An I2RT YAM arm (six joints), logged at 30 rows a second.
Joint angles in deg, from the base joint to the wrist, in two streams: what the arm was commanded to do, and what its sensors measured. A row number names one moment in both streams.
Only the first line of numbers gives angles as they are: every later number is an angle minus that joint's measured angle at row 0.
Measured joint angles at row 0: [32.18 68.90 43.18 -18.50 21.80 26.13]
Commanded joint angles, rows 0 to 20: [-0.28 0.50 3.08 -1.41 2.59 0.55]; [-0.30 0.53 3.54 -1.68 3.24 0.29]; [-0.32 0.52 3.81 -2.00 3.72 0.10]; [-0.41 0.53 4.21 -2.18 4.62 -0.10]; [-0.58 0.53 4.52 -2.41 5.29 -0.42]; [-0.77 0.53 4.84 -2.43 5.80 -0.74]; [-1.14 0.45 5.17 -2.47 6.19 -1.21]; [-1.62 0.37 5.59 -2.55 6.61 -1.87]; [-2.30 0.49 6.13 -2.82 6.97 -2.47]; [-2.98 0.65 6.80 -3.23 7.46 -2.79]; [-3.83 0.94 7.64 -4.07 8.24 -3.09]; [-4.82 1.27 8.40 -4.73 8.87 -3.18]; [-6.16 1.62 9.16 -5.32 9.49 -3.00]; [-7.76 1.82 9.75 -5.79 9.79 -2.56]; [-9.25 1.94 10.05 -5.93 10.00 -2.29]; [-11.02 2.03 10.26 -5.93 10.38 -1.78]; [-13.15 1.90 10.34 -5.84 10.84 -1.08]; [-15.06 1.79 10.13 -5.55 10.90 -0.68]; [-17.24 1.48 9.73 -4.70 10.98 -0.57]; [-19.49 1.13 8.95 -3.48 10.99 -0.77]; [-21.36 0.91 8.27 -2.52 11.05 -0.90]
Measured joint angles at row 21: [-17.52 1.40 8.02 -3.37 8.66 -1.51]
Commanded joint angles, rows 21 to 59: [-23.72 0.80 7.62 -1.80 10.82 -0.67]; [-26.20 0.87 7.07 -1.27 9.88 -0.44]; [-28.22 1.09 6.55 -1.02 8.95 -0.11]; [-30.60 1.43 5.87 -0.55 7.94 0.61]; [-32.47 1.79 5.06 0.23 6.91 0.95]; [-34.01 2.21 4.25 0.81 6.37 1.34]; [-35.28 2.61 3.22 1.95 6.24 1.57]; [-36.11 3.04 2.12 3.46 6.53 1.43]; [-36.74 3.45 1.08 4.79 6.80 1.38]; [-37.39 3.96 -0.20 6.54 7.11 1.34]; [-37.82 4.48 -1.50 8.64 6.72 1.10]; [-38.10 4.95 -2.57 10.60 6.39 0.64]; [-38.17 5.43 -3.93 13.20 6.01 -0.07]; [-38.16 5.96 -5.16 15.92 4.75 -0.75]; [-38.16 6.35 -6.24 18.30 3.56 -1.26]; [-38.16 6.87 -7.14 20.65 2.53 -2.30]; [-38.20 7.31 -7.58 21.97 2.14 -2.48]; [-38.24 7.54 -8.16 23.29 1.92 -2.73]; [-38.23 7.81 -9.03 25.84 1.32 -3.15]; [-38.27 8.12 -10.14 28.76 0.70 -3.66]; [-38.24 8.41 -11.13 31.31 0.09 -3.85]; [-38.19 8.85 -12.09 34.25 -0.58 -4.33]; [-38.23 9.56 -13.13 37.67 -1.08 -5.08]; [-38.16 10.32 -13.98 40.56 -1.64 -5.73]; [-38.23 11.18 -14.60 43.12 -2.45 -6.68]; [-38.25 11.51 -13.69 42.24 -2.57 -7.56]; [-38.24 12.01 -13.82 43.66 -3.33 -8.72]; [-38.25 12.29 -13.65 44.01 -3.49 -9.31]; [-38.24 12.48 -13.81 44.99 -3.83 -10.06]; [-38.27 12.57 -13.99 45.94 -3.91 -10.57]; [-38.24 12.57 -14.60 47.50 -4.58 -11.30]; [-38.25 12.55 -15.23 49.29 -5.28 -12.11]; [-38.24 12.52 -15.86 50.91 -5.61 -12.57]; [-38.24 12.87 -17.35 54.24 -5.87 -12.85]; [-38.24 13.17 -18.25 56.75 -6.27 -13.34]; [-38.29 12.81 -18.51 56.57 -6.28 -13.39]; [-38.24 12.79 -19.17 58.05 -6.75 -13.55]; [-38.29 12.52 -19.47 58.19 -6.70 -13.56]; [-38.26 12.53 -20.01 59.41 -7.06 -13.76]
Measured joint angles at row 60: [-38.09 12.33 -18.12 52.48 -5.61 -10.88]
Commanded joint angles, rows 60 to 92: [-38.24 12.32 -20.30 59.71 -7.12 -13.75]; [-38.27 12.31 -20.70 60.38 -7.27 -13.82]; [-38.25 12.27 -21.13 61.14 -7.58 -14.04]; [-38.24 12.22 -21.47 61.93 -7.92 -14.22]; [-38.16 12.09 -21.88 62.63 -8.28 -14.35]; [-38.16 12.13 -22.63 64.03 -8.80 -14.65]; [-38.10 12.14 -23.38 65.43 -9.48 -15.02]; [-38.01 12.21 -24.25 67.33 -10.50 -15.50]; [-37.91 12.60 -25.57 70.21 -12.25 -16.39]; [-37.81 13.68 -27.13 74.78 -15.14 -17.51]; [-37.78 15.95 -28.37 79.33 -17.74 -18.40]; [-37.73 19.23 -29.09 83.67 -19.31 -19.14]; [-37.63 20.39 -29.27 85.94 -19.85 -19.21]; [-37.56 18.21 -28.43 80.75 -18.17 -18.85]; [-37.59 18.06 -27.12 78.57 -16.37 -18.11]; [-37.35 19.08 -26.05 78.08 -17.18 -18.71]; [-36.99 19.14 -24.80 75.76 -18.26 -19.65]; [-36.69 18.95 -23.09 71.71 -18.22 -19.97]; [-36.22 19.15 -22.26 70.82 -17.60 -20.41]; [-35.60 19.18 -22.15 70.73 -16.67 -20.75]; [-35.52 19.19 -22.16 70.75 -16.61 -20.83]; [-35.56 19.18 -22.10 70.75 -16.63 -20.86]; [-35.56 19.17 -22.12 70.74 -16.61 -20.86]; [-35.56 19.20 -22.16 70.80 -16.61 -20.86]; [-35.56 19.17 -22.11 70.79 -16.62 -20.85]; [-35.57 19.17 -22.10 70.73 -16.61 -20.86]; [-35.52 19.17 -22.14 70.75 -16.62 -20.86]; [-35.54 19.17 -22.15 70.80 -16.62 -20.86]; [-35.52 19.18 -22.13 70.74 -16.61 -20.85]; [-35.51 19.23 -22.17 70.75 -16.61 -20.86]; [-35.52 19.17 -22.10 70.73 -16.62 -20.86]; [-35.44 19.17 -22.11 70.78 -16.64 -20.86]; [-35.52 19.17 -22.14 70.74 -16.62 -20.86]
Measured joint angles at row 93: [-35.60 18.65 -23.72 72.06 -16.48 -18.08]
